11 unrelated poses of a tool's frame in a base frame.
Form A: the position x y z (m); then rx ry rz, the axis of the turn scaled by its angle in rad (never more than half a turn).
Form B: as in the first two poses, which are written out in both.
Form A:
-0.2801 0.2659 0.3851 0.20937 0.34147 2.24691
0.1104 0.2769 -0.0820 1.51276 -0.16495 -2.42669
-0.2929 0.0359 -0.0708 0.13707 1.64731 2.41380
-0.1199 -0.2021 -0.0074 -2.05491 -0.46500 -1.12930
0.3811 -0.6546 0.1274 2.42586 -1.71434 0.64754
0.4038 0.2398 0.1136 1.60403 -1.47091 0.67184
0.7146 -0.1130 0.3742 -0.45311 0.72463 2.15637
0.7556 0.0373 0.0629 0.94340 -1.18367 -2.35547
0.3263 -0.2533 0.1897 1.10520 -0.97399 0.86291
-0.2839 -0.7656 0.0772 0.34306 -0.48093 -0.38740
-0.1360 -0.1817 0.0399 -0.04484 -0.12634 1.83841
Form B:
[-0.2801 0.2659 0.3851], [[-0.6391 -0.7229 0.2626], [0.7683 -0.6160 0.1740], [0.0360 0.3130 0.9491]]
[0.1104 0.2769 -0.0820], [[-0.4146 0.1722 -0.8936], [-0.2916 -0.9553 -0.0488], [-0.8620 0.2403 0.4463]]
[-0.2929 0.0359 -0.0708], [[-0.9724 -0.1247 0.1971], [0.2290 -0.3500 0.9083], [-0.0443 0.9284 0.3689]]
[-0.1199 -0.2021 -0.0074], [[0.5482 0.6119 0.5702], [-0.0330 -0.6654 0.7458], [0.8357 -0.4276 -0.3446]]
[0.3811 -0.6546 0.1274], [[0.2752 -0.9191 0.2820], [-0.8760 -0.3606 -0.3203], [0.3961 -0.1589 -0.9044]]
[0.4038 0.2398 0.1136], [[0.1686 -0.9745 -0.1484], [-0.5259 0.0384 -0.8497], [0.8337 0.2213 -0.5060]]
[0.7146 -0.1130 0.3742], [[-0.6166 -0.7836 -0.0764], [0.5784 -0.5167 0.6312], [-0.5341 0.3450 0.7718]]
[0.7556 0.0373 0.0629], [[-0.7217 0.0053 -0.6922], [-0.5586 -0.5951 0.5778], [-0.4089 0.8037 0.4324]]
[0.3263 -0.2533 0.1897], [[0.3400 -0.9203 -0.1935], [0.0812 0.2337 -0.9689], [0.9369 0.3138 0.1542]]
[-0.2839 -0.7656 0.0772], [[0.8171 0.2769 -0.5056], [-0.4351 0.8716 -0.2259], [0.3782 0.4046 0.8326]]
[-0.1360 -0.1817 0.0399], [[-0.2684 -0.9584 -0.0968], [0.9627 -0.2632 -0.0633], [0.0352 -0.1102 0.9933]]

